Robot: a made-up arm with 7 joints. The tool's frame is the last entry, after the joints.
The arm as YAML. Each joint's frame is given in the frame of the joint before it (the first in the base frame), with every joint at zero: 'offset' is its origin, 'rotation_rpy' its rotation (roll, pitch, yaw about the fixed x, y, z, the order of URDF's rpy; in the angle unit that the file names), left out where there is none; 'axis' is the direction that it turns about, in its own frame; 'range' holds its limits. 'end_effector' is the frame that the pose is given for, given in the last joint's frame.
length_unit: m
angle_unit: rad
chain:
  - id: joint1
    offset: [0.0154, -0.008, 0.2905]
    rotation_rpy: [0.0, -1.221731, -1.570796]
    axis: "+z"
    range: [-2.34, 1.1]
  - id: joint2
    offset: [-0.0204, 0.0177, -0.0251]
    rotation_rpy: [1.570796, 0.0, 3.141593]
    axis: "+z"
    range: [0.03, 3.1]
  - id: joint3
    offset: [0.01, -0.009, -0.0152]
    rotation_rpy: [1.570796, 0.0, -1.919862]
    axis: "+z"
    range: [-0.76, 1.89]
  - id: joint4
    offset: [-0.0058, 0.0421, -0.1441]
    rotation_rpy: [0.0, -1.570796, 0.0]
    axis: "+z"
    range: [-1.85, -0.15]
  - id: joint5
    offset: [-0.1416, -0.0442, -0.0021]
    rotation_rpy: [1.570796, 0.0, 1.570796]
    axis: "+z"
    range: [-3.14, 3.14]
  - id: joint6
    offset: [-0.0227, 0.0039, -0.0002]
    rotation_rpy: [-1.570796, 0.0, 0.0]
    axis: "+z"
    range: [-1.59, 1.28]
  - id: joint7
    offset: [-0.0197, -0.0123, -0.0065]
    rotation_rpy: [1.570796, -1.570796, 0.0]
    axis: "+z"
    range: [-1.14, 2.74]
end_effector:
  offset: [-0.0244, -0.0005, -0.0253]
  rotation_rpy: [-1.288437, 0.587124, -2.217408]
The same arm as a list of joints. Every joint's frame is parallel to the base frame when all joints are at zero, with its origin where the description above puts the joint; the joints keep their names.
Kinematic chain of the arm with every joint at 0, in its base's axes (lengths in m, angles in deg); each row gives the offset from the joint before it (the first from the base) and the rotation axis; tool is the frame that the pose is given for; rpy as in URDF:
joint1: xyz 0.0154 -0.0080 0.2905 axis 0 0.9397 0.342
joint2: xyz 0.0177 -0.0166 -0.0278 axis +x
joint3: xyz -0.0152 -0.0050 -0.0125 axis +z
joint4: xyz 0.0421 0.0058 -0.1441 axis +y
joint5: xyz -0.0442 -0.0021 -0.1416 axis +z
joint6: xyz -0.0227 0.0039 -0.0002 axis +y
joint7: xyz -0.0197 -0.0065 0.0123 axis +z
tool: xyz 0.0005 -0.0244 -0.0253 rpy -73.82 33.64 -37.05
Joint limits (deg, base to tool): -134.07..63.03 1.72..177.62 -43.54..108.29 -106.00..-8.59 -179.91..179.91 -91.10..73.34 -65.32..156.99

